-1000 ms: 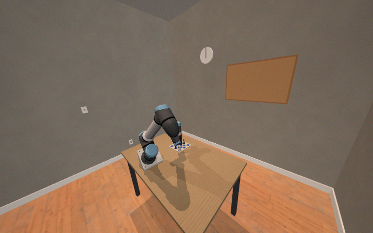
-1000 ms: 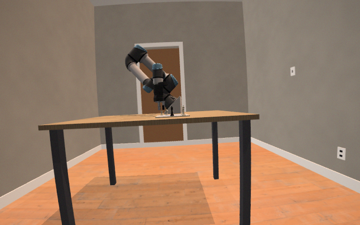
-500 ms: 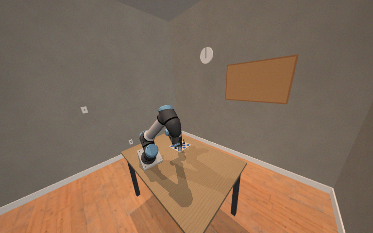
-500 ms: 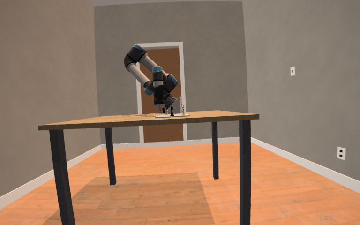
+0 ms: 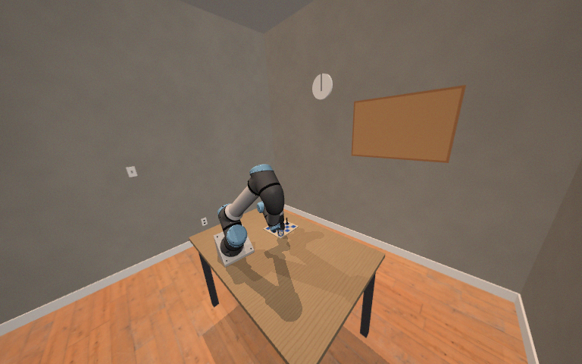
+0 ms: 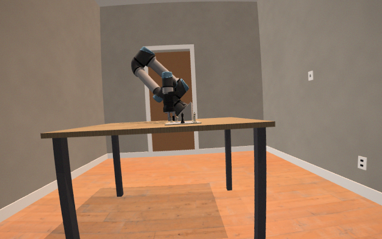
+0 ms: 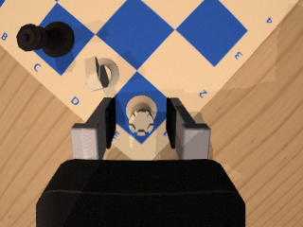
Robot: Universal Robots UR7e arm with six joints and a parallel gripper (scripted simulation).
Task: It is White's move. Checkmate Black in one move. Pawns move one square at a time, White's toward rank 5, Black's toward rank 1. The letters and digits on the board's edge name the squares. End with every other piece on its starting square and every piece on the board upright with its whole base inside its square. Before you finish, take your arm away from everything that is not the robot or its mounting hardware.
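The white chess piece is 10 mm below my hand. From my hand the other things lie so: chessboard 90 mm to the left, 60 mm ahead, 30 mm below; then white pawn 90 mm to the left, 60 mm ahead, 10 mm below; then black chess piece 140 mm ahead, 100 mm to the left.
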